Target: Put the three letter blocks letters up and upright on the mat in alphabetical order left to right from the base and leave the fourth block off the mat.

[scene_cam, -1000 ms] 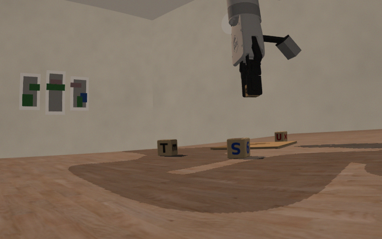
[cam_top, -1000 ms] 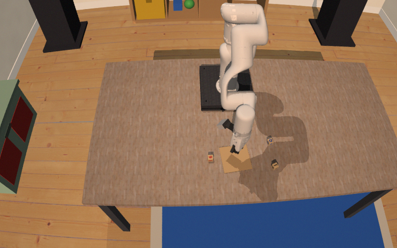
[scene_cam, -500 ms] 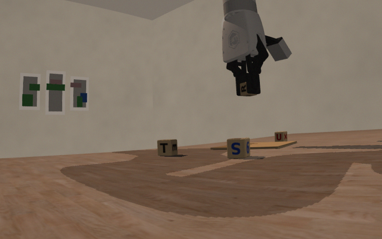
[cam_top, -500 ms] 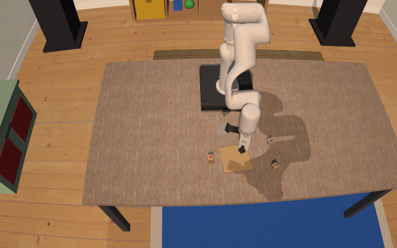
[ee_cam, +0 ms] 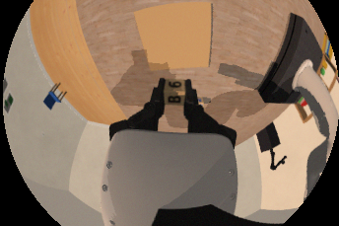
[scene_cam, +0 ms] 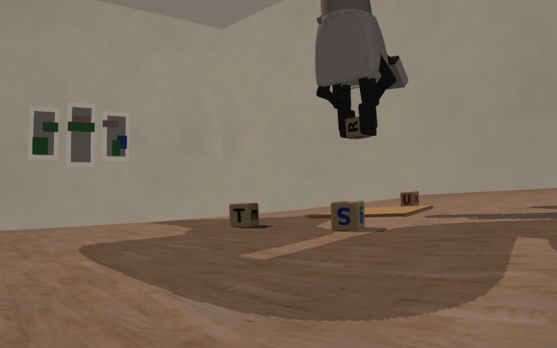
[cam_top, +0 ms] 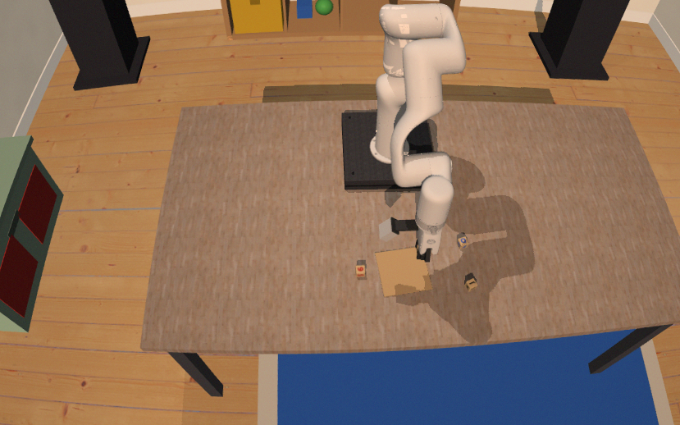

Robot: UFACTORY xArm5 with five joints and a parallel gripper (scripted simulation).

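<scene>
Now: hand 12 cm above the tan mat and 4 cm to the left of it. From my hand the other things lie so: letter block 16 cm to the right, 11 cm below.
</scene>
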